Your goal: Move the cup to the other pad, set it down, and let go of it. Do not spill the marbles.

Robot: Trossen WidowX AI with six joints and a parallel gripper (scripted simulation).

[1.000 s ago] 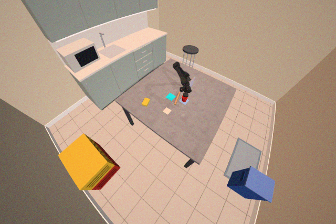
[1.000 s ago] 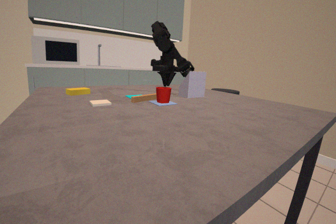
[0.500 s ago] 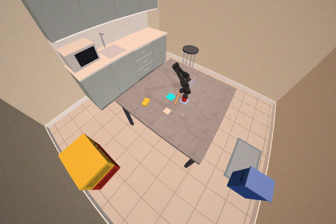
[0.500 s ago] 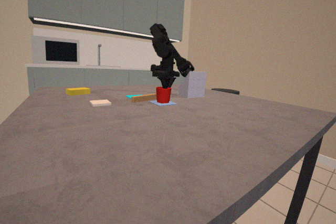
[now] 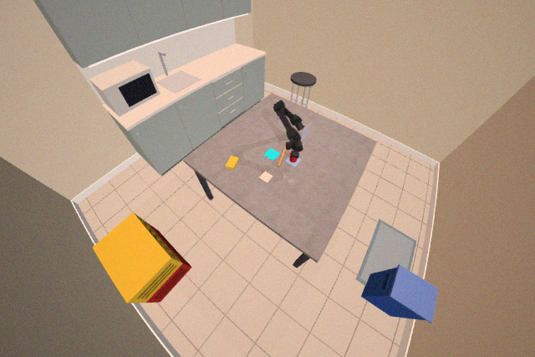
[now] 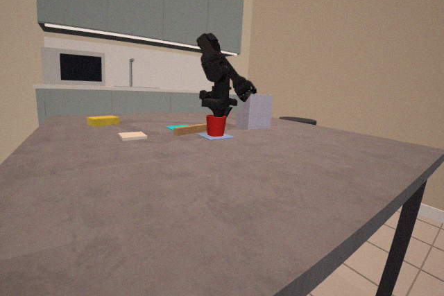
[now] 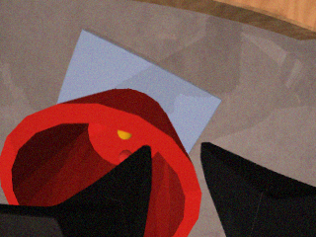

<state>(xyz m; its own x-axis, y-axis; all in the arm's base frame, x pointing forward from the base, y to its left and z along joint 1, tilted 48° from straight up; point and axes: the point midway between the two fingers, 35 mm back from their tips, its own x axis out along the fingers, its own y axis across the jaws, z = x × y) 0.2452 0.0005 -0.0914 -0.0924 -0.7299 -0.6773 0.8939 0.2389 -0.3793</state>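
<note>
Right now the pale blue pad is 3 cm ahead of my gripper tip, 2 cm to the left of it and 4 cm below it. The rest, counted from my gripper tip: red cup: 3 cm ahead, 1 cm to the left; then teal pad: 8 cm ahead, 17 cm to the right, 4 cm below; then orange wooden bar: 5 cm ahead, 8 cm to the right, 3 cm below.
</note>
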